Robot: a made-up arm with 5 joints.
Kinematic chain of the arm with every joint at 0, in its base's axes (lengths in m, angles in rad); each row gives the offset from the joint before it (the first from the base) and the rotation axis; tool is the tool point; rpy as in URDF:
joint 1: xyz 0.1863 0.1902 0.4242 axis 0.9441 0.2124 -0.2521
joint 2: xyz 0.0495 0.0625 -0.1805 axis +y
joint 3: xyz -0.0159 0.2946 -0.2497 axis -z
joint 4: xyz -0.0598 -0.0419 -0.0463 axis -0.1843 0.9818 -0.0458
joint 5: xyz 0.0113 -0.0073 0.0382 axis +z
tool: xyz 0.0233 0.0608 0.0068 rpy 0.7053 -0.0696 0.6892
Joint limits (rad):
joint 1: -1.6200..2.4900
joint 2: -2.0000..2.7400
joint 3: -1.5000..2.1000
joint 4: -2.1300..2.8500
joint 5: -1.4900..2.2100
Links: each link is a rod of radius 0.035 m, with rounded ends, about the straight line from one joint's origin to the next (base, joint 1, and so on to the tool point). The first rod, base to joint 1, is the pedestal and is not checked.
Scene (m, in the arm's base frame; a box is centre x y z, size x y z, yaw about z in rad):
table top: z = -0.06
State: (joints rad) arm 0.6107 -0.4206 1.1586 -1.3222 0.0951
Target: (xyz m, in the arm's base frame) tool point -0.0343 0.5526 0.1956
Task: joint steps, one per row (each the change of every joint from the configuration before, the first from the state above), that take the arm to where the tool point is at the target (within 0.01 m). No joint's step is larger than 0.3 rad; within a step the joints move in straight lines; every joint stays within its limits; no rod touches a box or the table.
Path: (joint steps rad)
1: -0.1224 0.2635 -0.1915 -0.0583 -0.0793
2: -0.1224 0.2636 -0.1916 -0.0582 -0.0794
3: -0.1224 0.2635 -0.1915 -0.0583 -0.0793
4: -0.1224 0.2635 -0.1916 -0.0583 -0.0793
5: -0.1224 0.2636 -0.1915 -0.0582 -0.0794

